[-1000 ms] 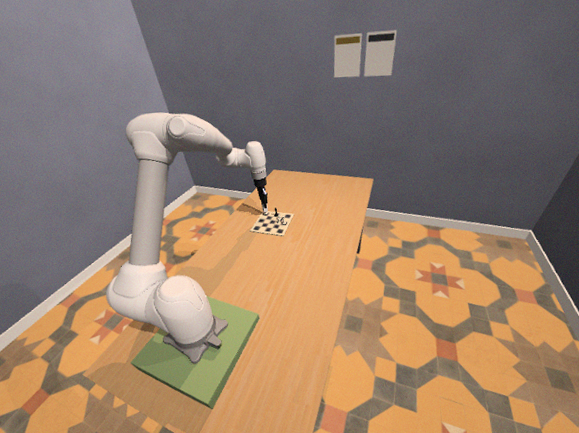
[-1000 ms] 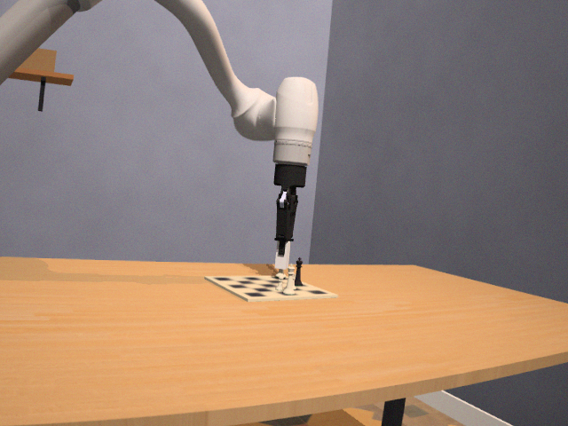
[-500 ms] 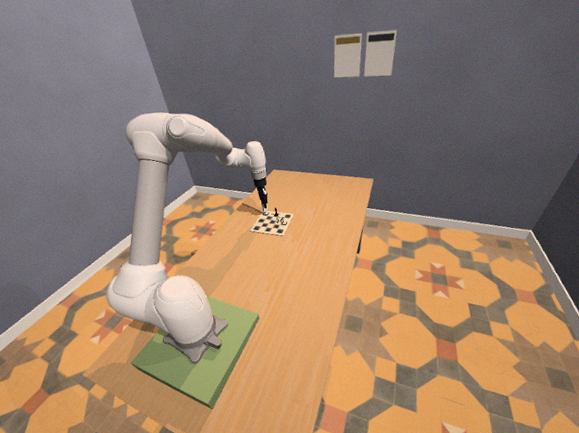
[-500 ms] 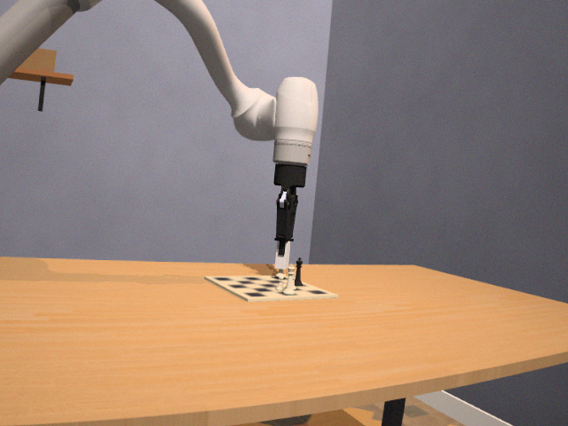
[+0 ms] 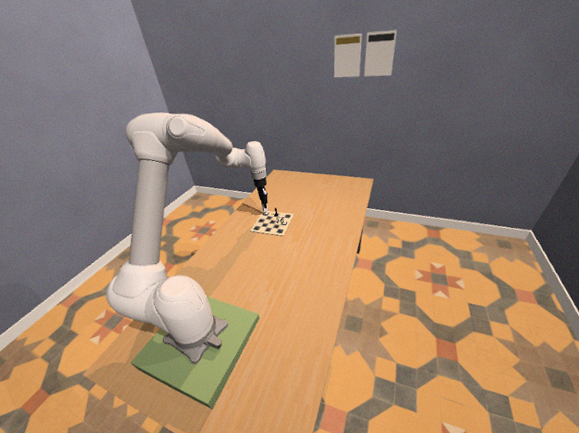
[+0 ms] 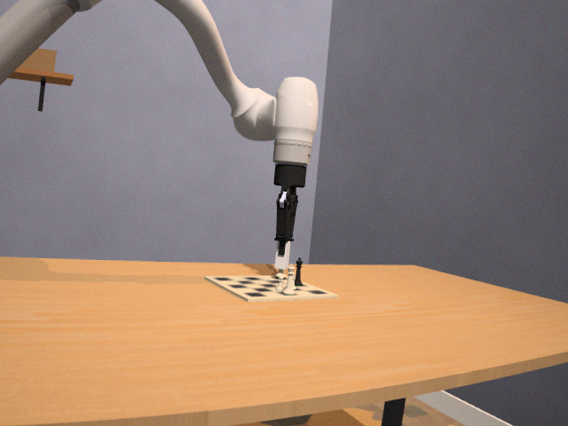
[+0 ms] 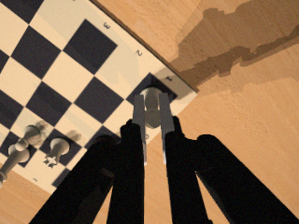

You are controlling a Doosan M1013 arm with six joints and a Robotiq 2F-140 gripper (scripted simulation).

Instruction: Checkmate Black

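Right now the black king is 10 mm ahead of my hand, 80 mm to the right of it and 30 mm below it. The rest, counted from my hand: tall white piece: 40 mm behind, 160 mm to the right, 30 mm below; then small chessboard: 60 mm behind, 90 mm to the right, 60 mm below; then white pawn: 50 mm behind, 130 mm to the right, 40 mm below.
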